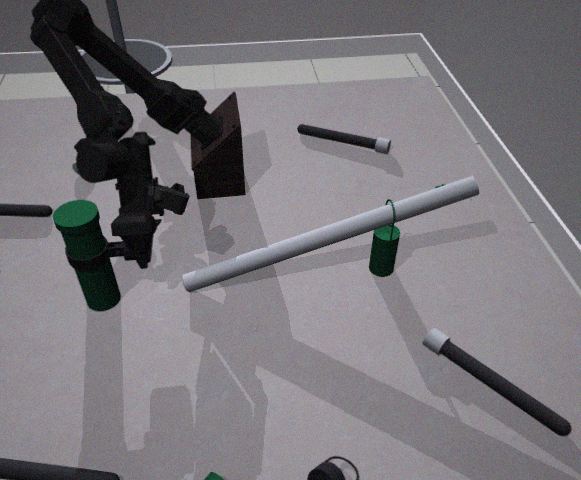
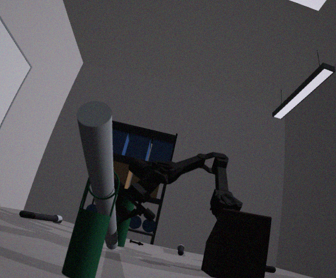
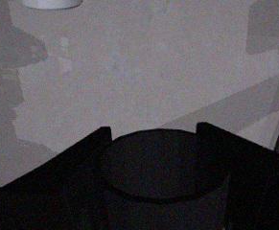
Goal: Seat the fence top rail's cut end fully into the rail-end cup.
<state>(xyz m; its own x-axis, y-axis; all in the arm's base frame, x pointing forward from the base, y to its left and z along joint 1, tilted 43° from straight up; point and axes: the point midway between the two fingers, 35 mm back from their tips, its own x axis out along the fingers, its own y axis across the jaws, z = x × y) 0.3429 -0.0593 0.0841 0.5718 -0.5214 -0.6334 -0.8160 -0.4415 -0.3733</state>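
The dark rail-end cup is 10 mm behind my gripper tip, 30 mm to the right of it and 30 mm above it. Also, from my gripper tip: small bolt: 50 mm behind, 320 mm to the right, 80 mm below; then small green post: 60 mm behind, 430 mm to the left, 10 mm above.
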